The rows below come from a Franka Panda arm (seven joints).
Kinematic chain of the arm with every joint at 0, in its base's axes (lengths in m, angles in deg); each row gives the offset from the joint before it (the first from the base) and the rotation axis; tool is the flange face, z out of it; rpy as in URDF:
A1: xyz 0 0 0.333 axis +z
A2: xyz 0 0 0 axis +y
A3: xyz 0 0 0.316 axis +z
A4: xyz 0.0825 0 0 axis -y
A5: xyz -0.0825 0 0.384 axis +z
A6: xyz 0 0 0 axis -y
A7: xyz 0.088 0 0 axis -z
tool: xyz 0 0 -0.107 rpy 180 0 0
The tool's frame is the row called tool.
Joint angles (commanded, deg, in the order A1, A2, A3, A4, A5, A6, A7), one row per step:
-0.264 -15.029 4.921 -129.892 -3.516 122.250 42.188
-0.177 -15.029 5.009 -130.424 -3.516 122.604 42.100
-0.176 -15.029 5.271 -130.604 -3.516 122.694 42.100
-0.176 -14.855 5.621 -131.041 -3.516 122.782 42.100
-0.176 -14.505 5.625 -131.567 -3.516 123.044 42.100
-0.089 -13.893 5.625 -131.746 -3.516 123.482 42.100
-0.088 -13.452 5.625 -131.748 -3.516 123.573 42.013
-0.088 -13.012 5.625 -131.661 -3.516 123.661 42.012
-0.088 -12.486 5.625 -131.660 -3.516 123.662 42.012
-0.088 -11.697 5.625 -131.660 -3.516 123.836 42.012
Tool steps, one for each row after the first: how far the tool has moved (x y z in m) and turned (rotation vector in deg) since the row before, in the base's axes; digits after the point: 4 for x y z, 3 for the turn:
-0.0012 0.0014 -0.0039 -0.040 0.185 0.275
-0.0006 0.0022 -0.0014 -0.073 0.090 0.257
-0.0011 0.0028 -0.0050 -0.118 0.522 0.334
-0.0005 -0.0002 -0.0069 -0.017 0.614 0.012
0.0014 0.0008 -0.0058 0.038 0.357 0.117
0.0011 0.0000 -0.0035 0.003 0.359 0.094
0.0014 0.0001 -0.0028 0.020 0.266 0.010
0.0010 0.0000 -0.0044 0.001 0.524 0.000
0.0018 0.0001 -0.0064 0.023 0.617 0.013

